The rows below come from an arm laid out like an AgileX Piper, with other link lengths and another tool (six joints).
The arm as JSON. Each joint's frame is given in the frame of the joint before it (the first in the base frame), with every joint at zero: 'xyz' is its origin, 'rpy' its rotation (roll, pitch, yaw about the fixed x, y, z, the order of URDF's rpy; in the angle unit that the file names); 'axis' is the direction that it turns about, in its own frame. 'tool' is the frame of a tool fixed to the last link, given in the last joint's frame.
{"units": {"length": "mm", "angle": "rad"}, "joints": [
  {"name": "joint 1", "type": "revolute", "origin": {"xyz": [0.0, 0.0, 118.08], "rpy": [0.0, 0.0, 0.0]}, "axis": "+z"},
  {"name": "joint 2", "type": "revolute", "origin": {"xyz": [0.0, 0.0, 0.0], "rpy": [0.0, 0.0, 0.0]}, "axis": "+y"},
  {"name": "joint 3", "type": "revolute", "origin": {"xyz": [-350.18, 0.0, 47.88], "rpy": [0.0, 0.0, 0.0]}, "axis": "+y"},
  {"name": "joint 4", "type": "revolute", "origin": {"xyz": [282.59, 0.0, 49.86], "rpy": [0.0, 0.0, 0.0]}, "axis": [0.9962, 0.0, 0.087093]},
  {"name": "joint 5", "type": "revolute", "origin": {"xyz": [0.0, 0.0, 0.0], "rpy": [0.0, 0.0, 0.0]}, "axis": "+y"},
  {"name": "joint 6", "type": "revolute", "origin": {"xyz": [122.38, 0.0, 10.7], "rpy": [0.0, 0.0, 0.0]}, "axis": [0.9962, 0.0, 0.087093]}
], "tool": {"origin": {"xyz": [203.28, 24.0, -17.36], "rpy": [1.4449, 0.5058, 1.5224]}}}
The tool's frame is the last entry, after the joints.
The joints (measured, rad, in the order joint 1, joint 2, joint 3, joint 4, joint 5, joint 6), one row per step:
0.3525 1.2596 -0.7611 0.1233 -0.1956 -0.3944
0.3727 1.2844 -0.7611 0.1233 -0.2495 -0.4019
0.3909 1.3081 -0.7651 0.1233 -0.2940 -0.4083
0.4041 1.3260 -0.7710 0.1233 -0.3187 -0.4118
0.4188 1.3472 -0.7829 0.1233 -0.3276 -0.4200
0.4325 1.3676 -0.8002 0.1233 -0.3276 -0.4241
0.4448 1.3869 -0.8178 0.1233 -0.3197 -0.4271
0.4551 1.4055 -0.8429 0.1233 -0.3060 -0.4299
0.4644 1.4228 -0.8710 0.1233 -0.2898 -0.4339
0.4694 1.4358 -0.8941 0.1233 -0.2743 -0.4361
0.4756 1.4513 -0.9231 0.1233 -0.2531 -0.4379
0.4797 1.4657 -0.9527 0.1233 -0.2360 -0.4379
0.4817 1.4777 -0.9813 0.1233 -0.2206 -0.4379
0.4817 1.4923 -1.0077 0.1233 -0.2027 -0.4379
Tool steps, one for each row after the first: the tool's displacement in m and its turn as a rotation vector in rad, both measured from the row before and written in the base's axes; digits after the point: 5 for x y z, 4 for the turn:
0.00574 0.01085 0.00347 0.0007 -0.0302 0.0157
0.00515 0.01031 0.00341 0.0010 -0.0257 0.0144
0.00334 0.00791 0.00142 0.0004 -0.0133 0.0110
0.00292 0.00928 -0.00199 -0.0082 -0.0027 0.0150
0.00292 0.00945 -0.00129 -0.0050 0.0013 0.0143
0.00220 0.00883 -0.00308 -0.0064 0.0077 0.0136
0.00323 0.00849 -0.00027 -0.0049 0.0056 0.0123
0.00348 0.00818 0.00131 -0.0051 0.0035 0.0118
0.00304 0.00535 0.00106 -0.0036 0.0042 0.0071
0.00341 0.00666 0.00121 -0.0040 0.0065 0.0089
0.00424 0.00568 0.00344 0.0000 0.0020 0.0060
0.00440 0.00433 0.00476 0.0013 -0.0008 0.0037
0.00462 0.00322 0.00111 -0.0020 0.0057 0.0020

